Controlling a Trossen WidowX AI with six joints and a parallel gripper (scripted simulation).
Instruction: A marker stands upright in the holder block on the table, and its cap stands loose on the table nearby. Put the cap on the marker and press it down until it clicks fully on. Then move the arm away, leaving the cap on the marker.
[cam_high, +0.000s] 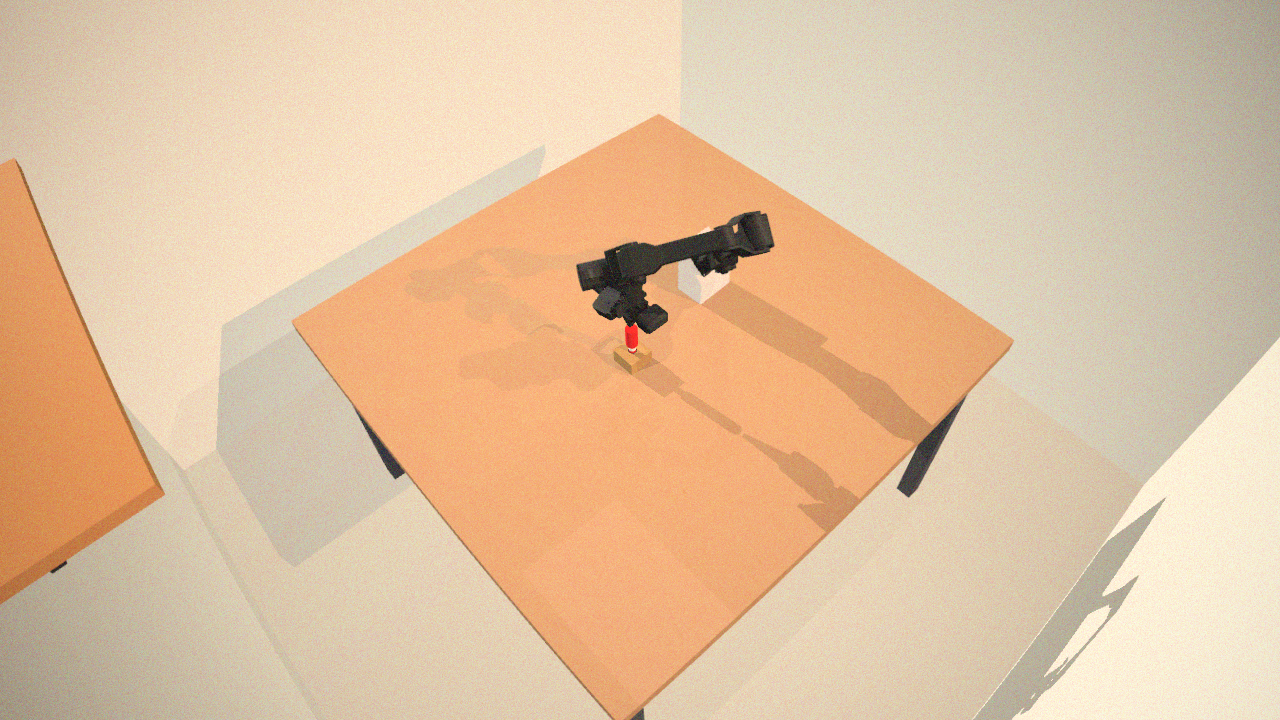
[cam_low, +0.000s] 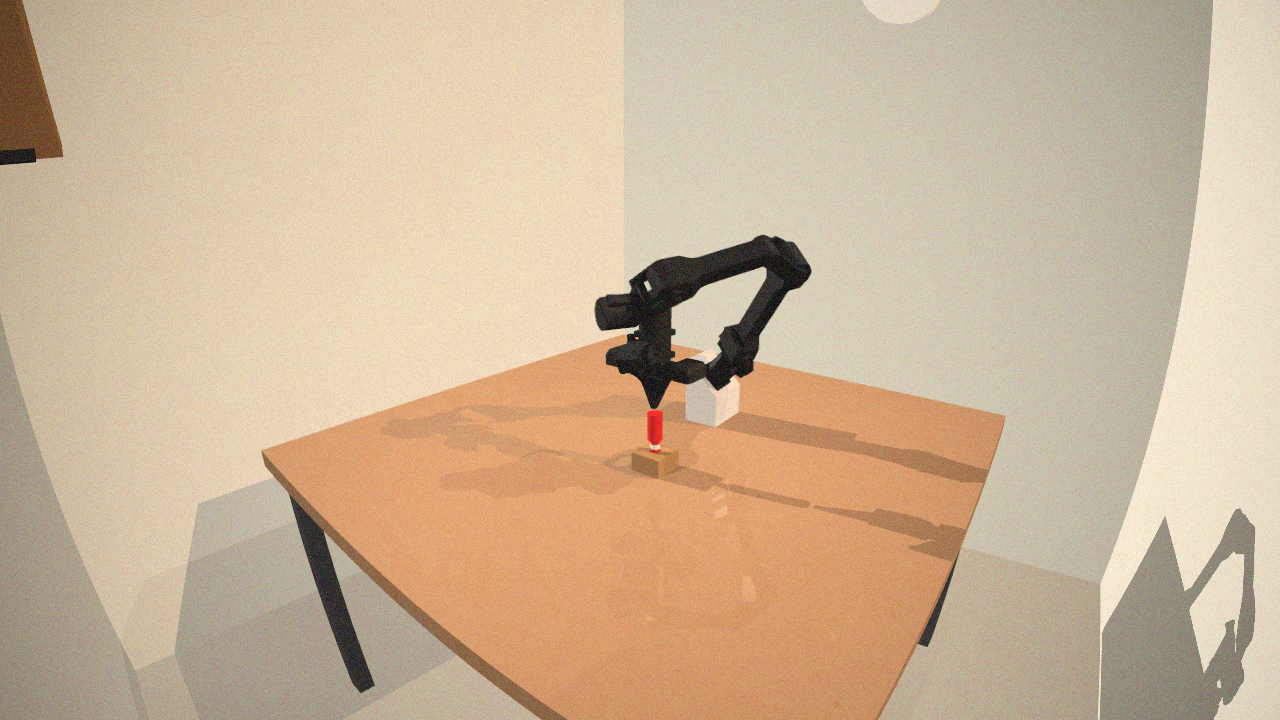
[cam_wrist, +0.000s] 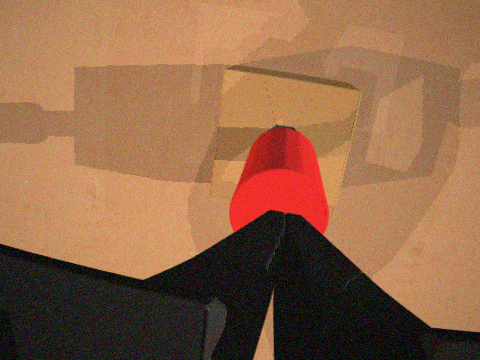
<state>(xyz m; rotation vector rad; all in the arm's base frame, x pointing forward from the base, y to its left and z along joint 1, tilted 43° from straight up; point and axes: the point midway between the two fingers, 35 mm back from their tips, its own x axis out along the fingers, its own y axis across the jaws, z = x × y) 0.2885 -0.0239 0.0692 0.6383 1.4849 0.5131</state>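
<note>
Now: the red cap 40 mm below my gripper tip. The rest, counted from my gripper tip: holder block (110 mm below).
</note>
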